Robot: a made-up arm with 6 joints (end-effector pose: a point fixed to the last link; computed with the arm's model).
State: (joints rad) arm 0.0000 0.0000 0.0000 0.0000 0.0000 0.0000
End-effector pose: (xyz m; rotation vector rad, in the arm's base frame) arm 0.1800 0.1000 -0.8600 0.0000 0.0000 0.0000
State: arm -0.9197 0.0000 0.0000 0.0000 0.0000 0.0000
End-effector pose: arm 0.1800 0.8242 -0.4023 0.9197 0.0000 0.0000
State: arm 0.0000 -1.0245 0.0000 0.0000 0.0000 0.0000
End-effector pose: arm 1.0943 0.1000 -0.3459 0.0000 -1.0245 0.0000
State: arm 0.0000 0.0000 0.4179 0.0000 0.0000 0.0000
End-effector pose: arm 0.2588 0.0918 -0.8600 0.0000 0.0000 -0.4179
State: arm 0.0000 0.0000 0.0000 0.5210 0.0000 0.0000
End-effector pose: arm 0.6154 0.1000 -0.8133 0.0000 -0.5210 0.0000
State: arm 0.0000 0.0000 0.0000 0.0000 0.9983 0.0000
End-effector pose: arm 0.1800 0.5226 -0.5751 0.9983 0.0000 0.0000
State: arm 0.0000 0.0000 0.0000 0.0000 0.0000 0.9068
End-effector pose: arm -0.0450 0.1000 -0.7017 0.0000 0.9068 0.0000
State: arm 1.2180 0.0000 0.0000 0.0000 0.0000 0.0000
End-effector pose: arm 0.1800 -0.8663 -0.3255 -1.2180 0.0000 0.0000
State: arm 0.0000 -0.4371 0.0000 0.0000 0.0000 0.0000
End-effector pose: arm 0.6329 0.1000 -0.7594 0.0000 -0.4371 0.0000
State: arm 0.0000 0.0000 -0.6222 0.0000 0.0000 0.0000
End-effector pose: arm 0.0730 0.0527 -0.8600 0.0000 0.0000 0.6222
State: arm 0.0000 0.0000 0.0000 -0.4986 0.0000 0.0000
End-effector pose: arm -0.2059 0.1000 -0.6956 0.0000 0.4986 0.0000
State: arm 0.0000 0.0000 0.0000 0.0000 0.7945 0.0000
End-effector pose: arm 0.1800 0.4632 -0.6657 0.7945 0.0000 0.0000
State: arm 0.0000 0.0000 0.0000 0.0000 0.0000 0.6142
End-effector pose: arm 0.0105 0.1000 -0.7745 0.0000 0.6142 0.0000
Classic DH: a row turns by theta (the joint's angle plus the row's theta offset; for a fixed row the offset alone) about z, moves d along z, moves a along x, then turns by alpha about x. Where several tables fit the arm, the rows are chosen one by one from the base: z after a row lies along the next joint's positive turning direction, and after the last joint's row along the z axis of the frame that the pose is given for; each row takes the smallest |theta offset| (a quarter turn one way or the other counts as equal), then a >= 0, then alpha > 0; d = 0 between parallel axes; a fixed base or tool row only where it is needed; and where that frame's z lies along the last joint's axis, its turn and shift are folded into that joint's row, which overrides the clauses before.
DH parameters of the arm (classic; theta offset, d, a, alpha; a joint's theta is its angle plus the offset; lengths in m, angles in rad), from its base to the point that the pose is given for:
base (fixed): -1.5708 0.1 0 1.5708
joint 1: 1.5708 -0.18 0.11 -1.5708
joint 2: 1.5708 -0.09 0.02 -1.5708
joint 3: 0 0.23 0.11 -1.5708
joint 4: -1.5708 -0.14 0.31 -1.5708
joint 5: 0 -0.08 0.22 -1.5708
joint 6: 1.5708 0.05 0.05 -1.5708
tool (fixed): 3.1416 -0.31 0 0

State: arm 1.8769 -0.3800 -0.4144 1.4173 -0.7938 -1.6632
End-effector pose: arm 0.7827 0.2010 -0.1484 -0.0589 1.5168 -2.1445
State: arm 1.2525 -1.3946 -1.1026 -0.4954 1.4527 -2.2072
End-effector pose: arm 0.7142 -0.0418 -0.0718 0.5336 -1.4636 1.1824
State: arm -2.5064 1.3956 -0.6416 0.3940 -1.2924 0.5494
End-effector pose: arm -0.5561 0.3850 0.1167 1.2721 -0.4008 1.2389
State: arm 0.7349 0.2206 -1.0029 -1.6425 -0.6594 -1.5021
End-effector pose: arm -0.1416 -0.5263 0.2488 -0.4366 0.8863 1.4625
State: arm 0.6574 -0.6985 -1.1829 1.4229 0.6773 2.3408
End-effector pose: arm 0.5180 0.0281 -0.3022 -1.8133 0.7020 1.3254
